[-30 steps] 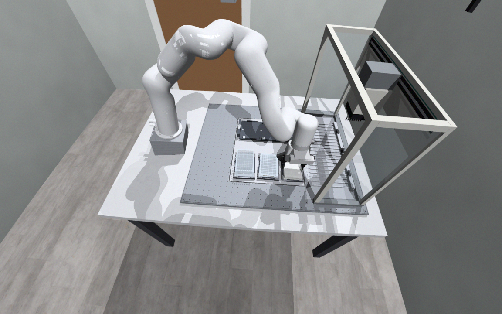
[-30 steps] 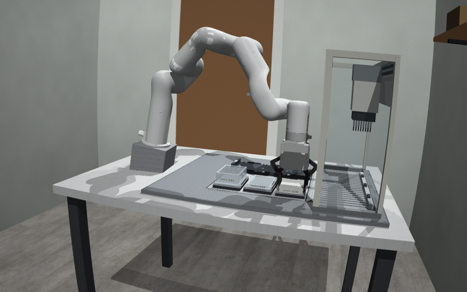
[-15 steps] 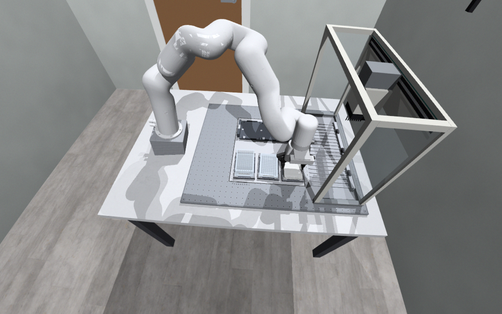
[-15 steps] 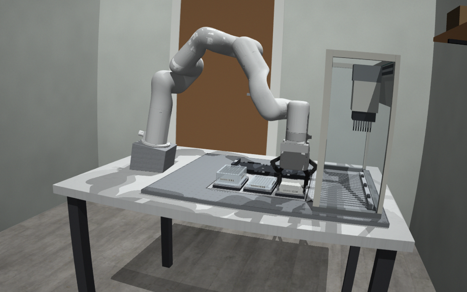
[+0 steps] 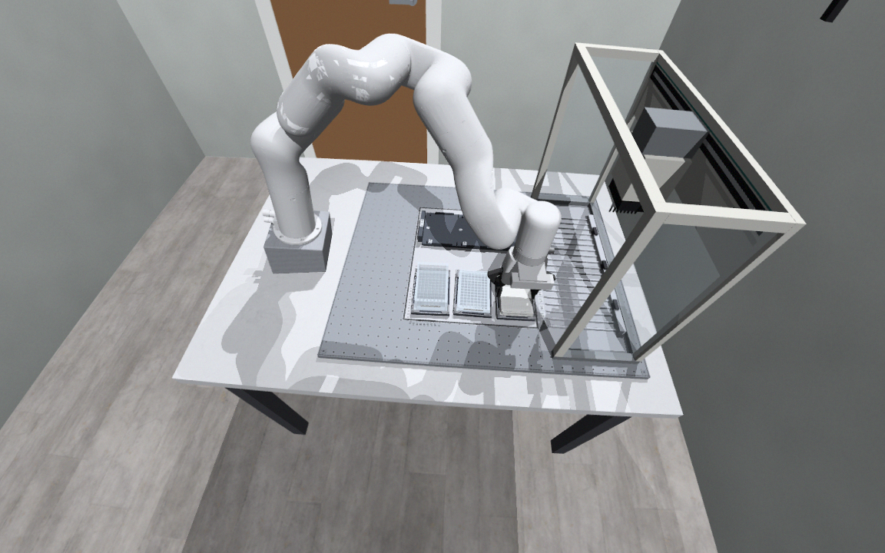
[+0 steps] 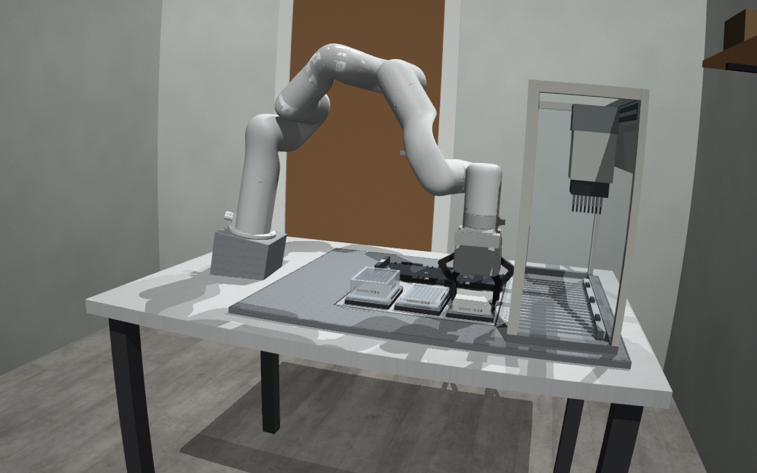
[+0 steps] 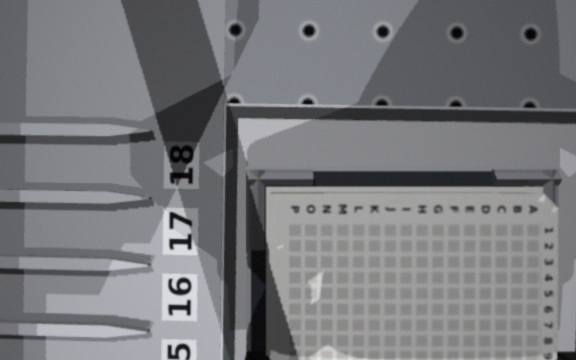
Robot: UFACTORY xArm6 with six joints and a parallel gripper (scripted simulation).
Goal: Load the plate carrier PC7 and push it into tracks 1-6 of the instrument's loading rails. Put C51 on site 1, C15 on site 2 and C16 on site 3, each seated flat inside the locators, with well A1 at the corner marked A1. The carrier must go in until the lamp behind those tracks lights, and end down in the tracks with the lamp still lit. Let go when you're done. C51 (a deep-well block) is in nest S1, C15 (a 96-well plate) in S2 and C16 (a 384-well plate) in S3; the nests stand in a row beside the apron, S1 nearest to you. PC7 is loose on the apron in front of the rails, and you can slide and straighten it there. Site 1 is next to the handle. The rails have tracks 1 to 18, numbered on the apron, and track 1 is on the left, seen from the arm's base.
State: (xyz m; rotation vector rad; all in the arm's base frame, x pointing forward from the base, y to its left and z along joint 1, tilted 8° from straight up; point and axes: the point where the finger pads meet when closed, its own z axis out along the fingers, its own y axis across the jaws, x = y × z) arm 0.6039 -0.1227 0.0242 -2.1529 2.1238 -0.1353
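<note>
The nest S3 is 20 mm below my hand. Round my hand: front post: 90 mm ahead, 160 mm to the right, 220 mm above; then dark carrier PC7: 110 mm behind, 230 mm to the left, 10 mm below; then nest S2: 110 mm behind, 20 mm below.
</note>
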